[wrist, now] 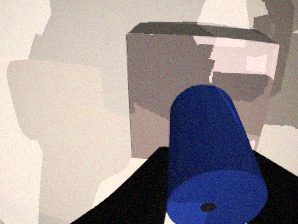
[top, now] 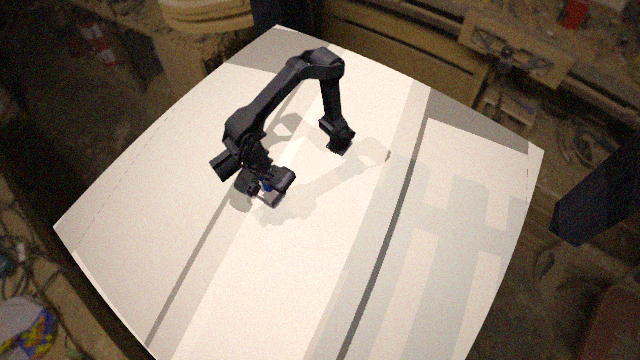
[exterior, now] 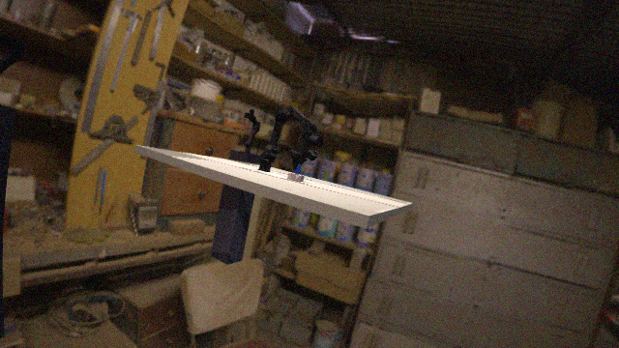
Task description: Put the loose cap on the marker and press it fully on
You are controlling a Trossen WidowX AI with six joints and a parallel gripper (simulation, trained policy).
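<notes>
My gripper tip is now 10 mm short of the blue cap and 10 mm below it. Also, from my gripper tip: holder block 10 mm ahead, 40 mm below.
</notes>
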